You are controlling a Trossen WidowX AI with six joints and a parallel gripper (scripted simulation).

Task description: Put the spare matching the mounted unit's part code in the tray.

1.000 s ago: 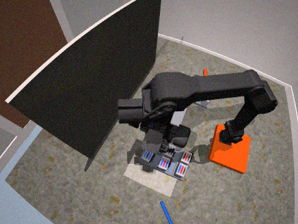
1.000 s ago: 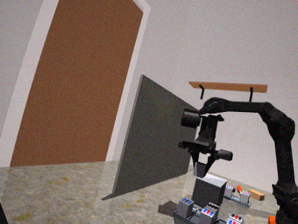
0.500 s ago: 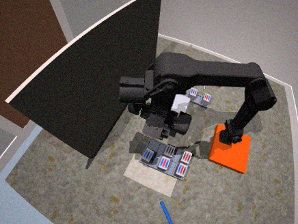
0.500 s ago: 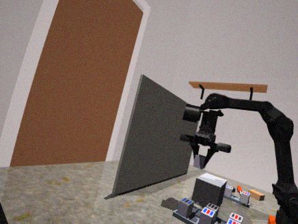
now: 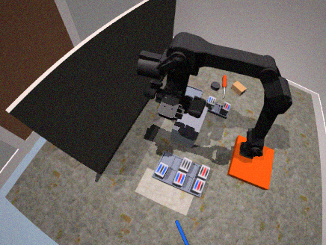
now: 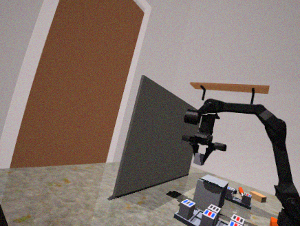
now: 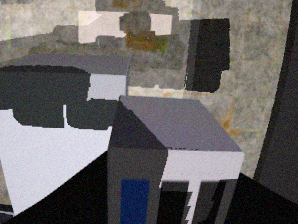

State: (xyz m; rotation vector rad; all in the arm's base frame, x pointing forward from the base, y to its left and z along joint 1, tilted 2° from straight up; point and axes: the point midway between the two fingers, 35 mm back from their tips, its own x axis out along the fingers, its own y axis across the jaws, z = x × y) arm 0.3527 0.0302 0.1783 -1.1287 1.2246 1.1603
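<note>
My gripper tip is 4 cm past the grey-blue tray, 24 cm to the left of it and 17 cm above it. From my gripper tip the other things lie so: black puck: 15 cm behind, 37 cm to the right, 16 cm below; mounted unit: 7 cm behind, 5 cm to the right, 12 cm below; tall grey panel: 18 cm ahead, 7 cm to the right, 6 cm above.
</note>
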